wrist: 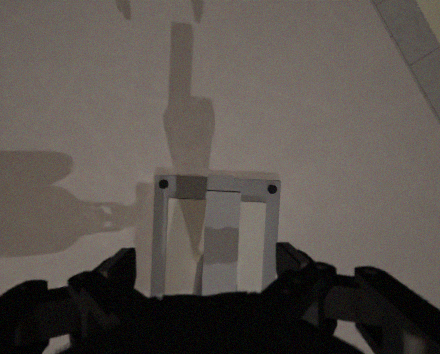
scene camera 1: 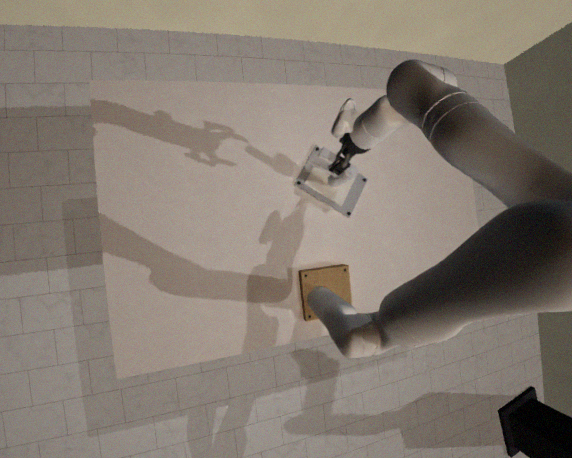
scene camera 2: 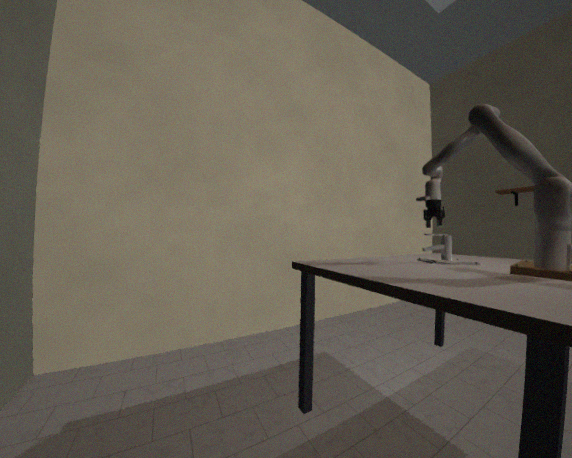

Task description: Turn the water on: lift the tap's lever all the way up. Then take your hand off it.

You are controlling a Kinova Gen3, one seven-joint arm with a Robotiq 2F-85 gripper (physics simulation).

Scene:
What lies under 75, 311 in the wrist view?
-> The gripper.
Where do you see a grey rectangular frame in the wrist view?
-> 166, 186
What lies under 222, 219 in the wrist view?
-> A tap lever.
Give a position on a grey rectangular frame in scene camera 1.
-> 359, 183

